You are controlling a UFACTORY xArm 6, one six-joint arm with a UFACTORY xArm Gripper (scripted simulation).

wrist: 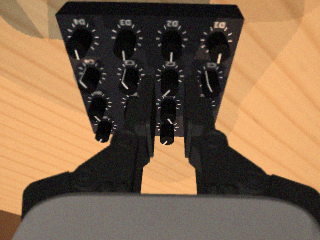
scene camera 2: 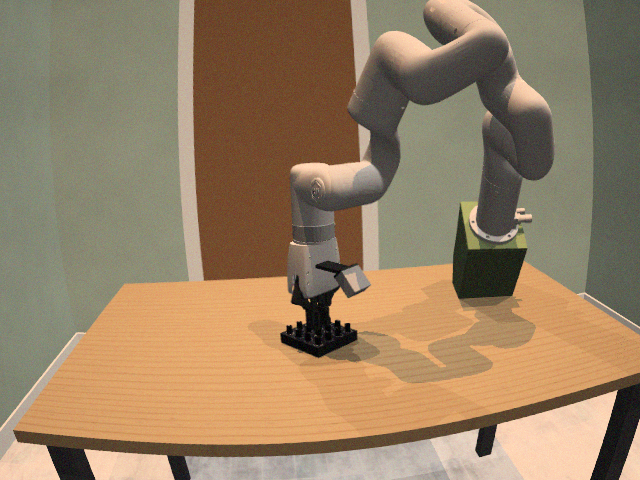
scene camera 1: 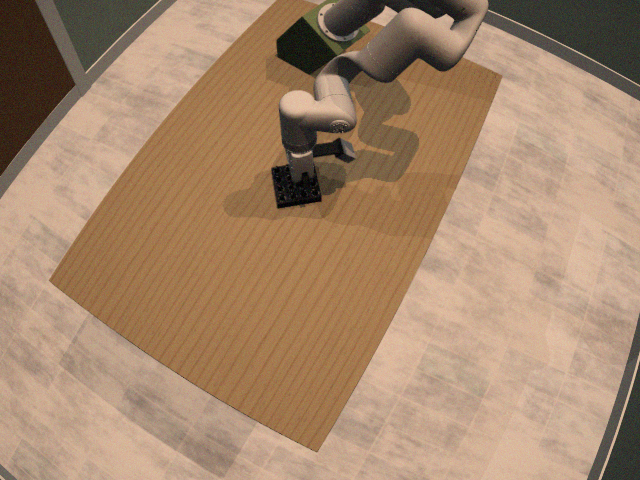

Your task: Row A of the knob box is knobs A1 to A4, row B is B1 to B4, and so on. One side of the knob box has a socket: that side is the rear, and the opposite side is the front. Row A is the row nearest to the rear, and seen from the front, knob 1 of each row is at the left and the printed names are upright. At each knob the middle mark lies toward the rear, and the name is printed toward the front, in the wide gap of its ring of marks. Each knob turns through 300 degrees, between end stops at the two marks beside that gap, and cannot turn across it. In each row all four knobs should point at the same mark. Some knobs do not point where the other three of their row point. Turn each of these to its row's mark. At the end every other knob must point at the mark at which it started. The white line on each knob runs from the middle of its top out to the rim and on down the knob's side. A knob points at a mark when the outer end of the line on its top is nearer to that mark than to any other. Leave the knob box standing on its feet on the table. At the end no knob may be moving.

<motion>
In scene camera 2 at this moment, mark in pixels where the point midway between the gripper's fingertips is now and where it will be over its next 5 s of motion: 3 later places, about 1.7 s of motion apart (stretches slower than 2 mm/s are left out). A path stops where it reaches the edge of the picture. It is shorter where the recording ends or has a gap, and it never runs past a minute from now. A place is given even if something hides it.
My gripper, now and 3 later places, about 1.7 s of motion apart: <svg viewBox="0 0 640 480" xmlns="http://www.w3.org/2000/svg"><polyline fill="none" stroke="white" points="318,327 318,324 317,311 316,306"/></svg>
</motion>
